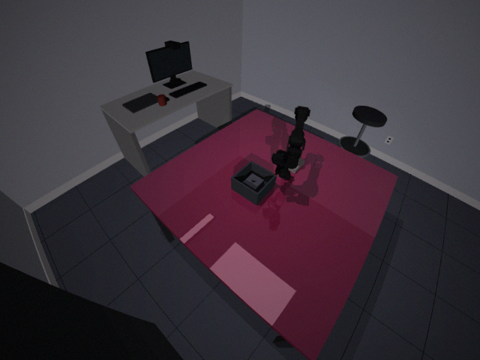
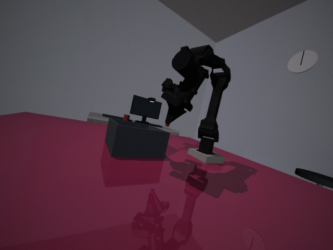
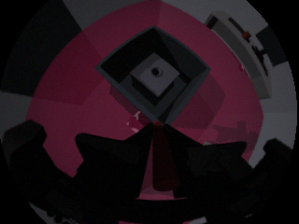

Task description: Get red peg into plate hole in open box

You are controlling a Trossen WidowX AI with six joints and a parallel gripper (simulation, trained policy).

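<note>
Now: gripper tip 100 mm to the left of the grey plate, 90 mm above it and 70 mm short of it. Round my gripper tip: dark box 110 mm below, 100 mm to the right, 70 mm ahead; then red peg 30 mm above, 10 mm to the left, 10 mm behind.
</note>
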